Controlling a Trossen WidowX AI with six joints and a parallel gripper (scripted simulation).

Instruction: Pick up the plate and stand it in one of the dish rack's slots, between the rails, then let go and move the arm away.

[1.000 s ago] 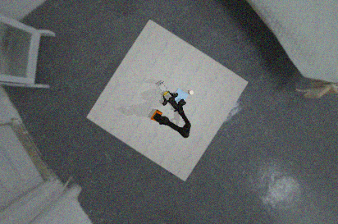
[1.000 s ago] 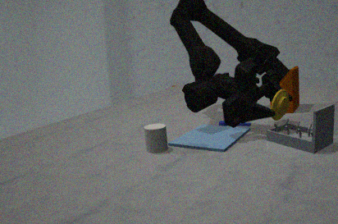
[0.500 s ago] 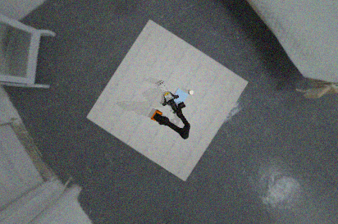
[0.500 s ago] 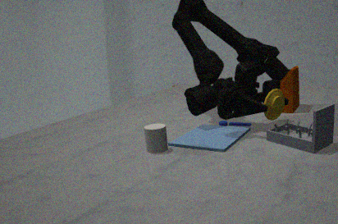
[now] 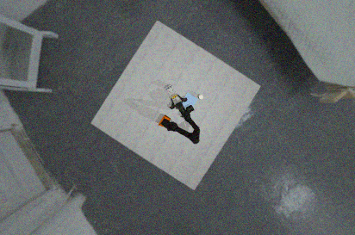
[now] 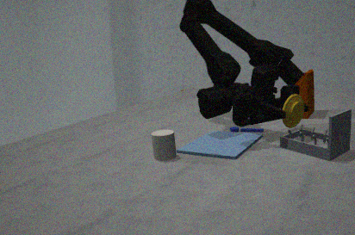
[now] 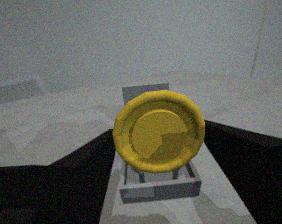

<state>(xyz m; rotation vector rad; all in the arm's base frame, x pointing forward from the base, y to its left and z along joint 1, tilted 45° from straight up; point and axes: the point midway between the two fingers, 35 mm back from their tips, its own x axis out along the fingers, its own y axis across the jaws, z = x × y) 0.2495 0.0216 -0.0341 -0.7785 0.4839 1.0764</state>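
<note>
Now: gripper tip 2 cm short of the grey dish rack, 4 cm to the right of it and 4 cm above it. From my gripper tip the other things lie so: light blue mat: 4 cm ahead, 15 cm to the right, 6 cm below; then yellow plate: 1 cm to the right; then blue spoon: 6 cm behind, 16 cm to the right, 6 cm below.
</note>
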